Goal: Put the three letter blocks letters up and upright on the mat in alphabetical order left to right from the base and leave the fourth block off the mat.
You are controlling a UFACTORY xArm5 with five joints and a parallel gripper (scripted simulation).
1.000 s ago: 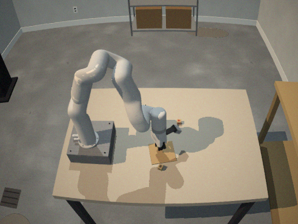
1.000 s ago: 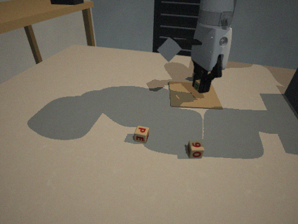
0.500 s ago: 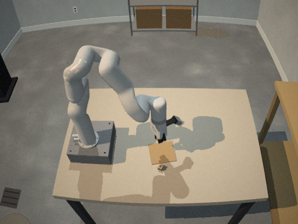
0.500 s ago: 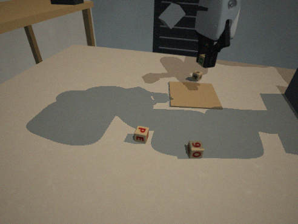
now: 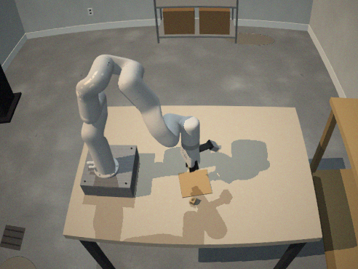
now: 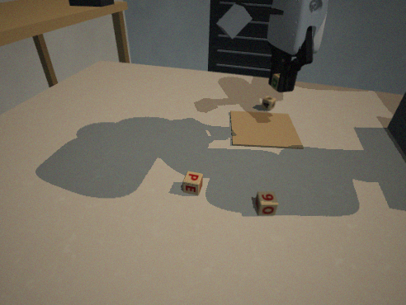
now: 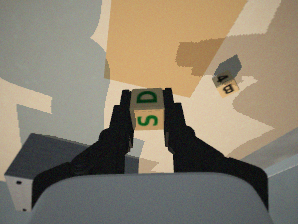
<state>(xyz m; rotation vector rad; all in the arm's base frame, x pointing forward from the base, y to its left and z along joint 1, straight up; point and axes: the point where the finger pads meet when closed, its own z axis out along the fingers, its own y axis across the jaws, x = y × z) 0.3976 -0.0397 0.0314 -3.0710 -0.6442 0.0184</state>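
My gripper is now 120 mm above the tan mat, 20 mm to the left of it and 20 mm short of it. Round my hand: green-marked block: 10 mm below; then red-marked block: 220 mm to the left, 110 mm below, 20 mm ahead.
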